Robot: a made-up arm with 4 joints.
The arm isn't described. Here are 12 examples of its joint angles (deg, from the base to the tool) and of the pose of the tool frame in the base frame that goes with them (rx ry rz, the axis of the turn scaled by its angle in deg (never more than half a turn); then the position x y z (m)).
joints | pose
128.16 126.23 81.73 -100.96 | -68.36 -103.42 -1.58 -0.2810 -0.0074 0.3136
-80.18 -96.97 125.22 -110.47 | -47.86 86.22 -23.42 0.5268 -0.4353 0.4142
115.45 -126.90 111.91 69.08 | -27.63 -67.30 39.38 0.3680 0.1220 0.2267
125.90 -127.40 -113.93 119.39 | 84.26 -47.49 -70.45 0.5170 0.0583 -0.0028
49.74 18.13 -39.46 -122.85 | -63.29 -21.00 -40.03 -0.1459 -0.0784 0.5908
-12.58 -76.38 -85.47 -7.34 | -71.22 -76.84 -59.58 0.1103 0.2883 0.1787
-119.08 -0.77 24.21 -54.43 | -169.62 30.18 -20.45 0.4226 0.2362 -0.0418
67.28 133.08 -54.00 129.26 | -41.00 -37.45 -111.79 -0.0661 -0.1305 -0.0772
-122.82 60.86 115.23 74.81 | -90.36 24.44 -118.86 0.0294 -0.0623 0.3066
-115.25 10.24 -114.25 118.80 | 12.49 57.69 98.57 0.0810 -0.0706 -0.1074
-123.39 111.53 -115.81 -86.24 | -62.15 -41.41 75.45 0.1778 0.1979 0.7704
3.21 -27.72 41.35 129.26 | 132.37 -6.77 -62.28 0.3900 0.3013 0.0629
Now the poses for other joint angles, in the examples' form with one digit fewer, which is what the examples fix.
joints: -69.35 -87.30 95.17 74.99
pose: 75.1 -39.4 -91.7 0.339 -0.110 0.045
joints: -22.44 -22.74 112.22 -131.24
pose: -75.9 86.3 91.6 0.613 0.131 -0.196
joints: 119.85 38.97 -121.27 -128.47
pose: 35.6 45.5 -107.7 -0.401 0.142 0.263
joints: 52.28 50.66 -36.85 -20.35
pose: 45.2 -58.1 19.5 0.100 -0.319 0.203
